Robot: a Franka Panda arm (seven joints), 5 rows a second.
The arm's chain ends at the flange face. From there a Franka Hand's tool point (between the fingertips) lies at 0.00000 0.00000 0.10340 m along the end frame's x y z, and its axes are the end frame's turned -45 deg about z.
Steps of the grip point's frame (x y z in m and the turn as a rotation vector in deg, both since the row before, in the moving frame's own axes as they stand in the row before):
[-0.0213 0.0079 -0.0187 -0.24 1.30 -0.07]
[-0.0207 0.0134 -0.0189 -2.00 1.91 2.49]
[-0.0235 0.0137 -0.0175 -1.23 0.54 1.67]
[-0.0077 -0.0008 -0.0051 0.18 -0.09 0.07]
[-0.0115 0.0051 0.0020 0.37 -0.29 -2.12]
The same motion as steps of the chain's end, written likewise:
[-0.0114 0.0220 -0.0187 0.75 1.09 -0.07]
[-0.0101 0.0239 -0.0188 -0.06 2.76 2.49]
[-0.0092 0.0254 -0.0175 -0.49 1.25 1.67]
[-0.0057 0.0050 -0.0051 0.06 -0.19 0.07]
[-0.0037 0.0118 0.0020 0.06 -0.47 -2.12]

